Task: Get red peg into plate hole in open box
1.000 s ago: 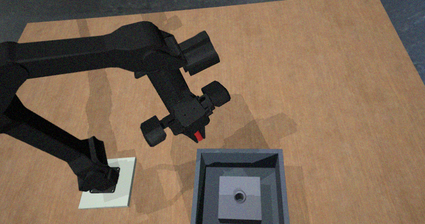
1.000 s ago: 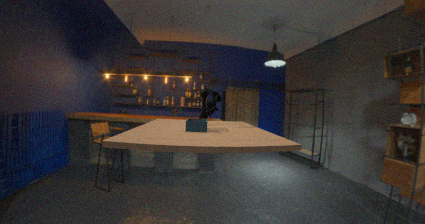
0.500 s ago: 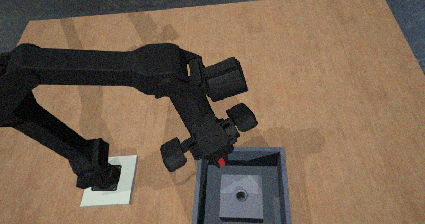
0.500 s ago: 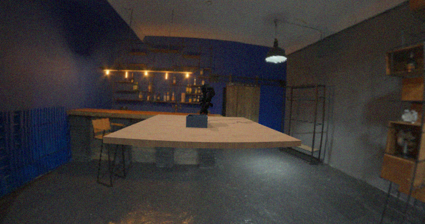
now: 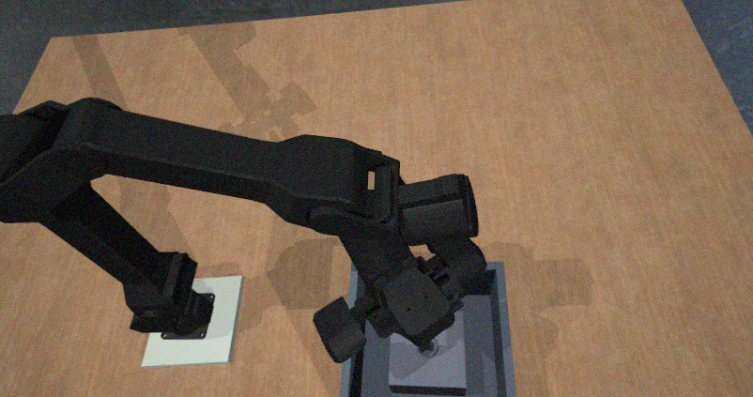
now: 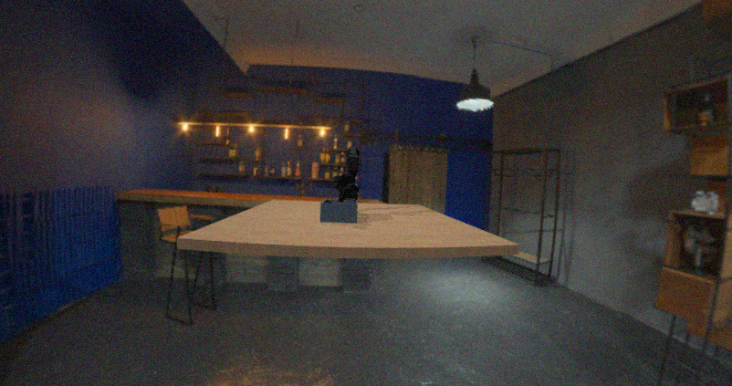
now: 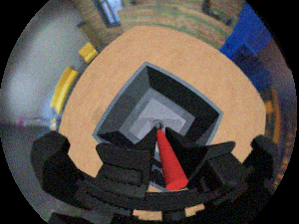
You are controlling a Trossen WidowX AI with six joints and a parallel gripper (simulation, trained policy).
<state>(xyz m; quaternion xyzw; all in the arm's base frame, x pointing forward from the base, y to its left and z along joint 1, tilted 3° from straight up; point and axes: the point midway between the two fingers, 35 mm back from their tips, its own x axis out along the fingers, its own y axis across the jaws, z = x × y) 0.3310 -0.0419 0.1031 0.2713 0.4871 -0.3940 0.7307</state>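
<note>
The red peg is 3 cm above my gripper tip, 1 cm to the left of it and 1 cm behind it. Also, from my gripper tip: light grey plate (5 cm below); then grey box (7 cm below).
</note>
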